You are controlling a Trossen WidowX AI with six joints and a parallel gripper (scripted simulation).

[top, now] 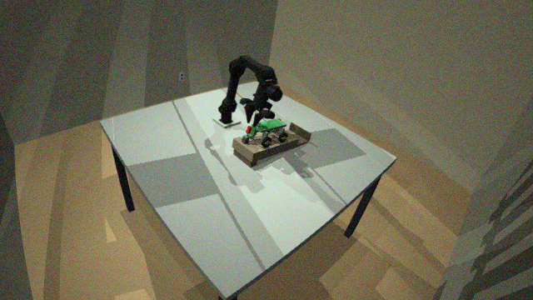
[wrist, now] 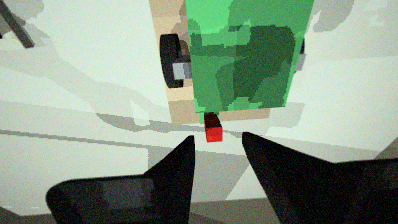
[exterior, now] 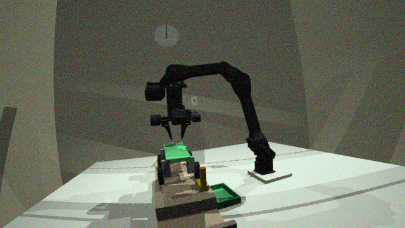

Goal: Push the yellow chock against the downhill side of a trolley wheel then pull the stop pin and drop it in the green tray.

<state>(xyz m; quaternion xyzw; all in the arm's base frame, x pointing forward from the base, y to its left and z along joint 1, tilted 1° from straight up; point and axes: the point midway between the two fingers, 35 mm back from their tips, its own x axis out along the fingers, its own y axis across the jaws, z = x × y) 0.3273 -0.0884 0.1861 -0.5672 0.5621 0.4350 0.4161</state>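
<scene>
Right now the red-headed stop pin is 5 cm below my gripper tip and 1 cm to the right of it. Round my gripper tip: yellow chock: 21 cm to the left, 9 cm below, 4 cm behind; then ramp: 13 cm below, 11 cm to the left, 2 cm ahead; then trolley: 10 cm to the left, 6 cm below, 2 cm ahead.
</scene>
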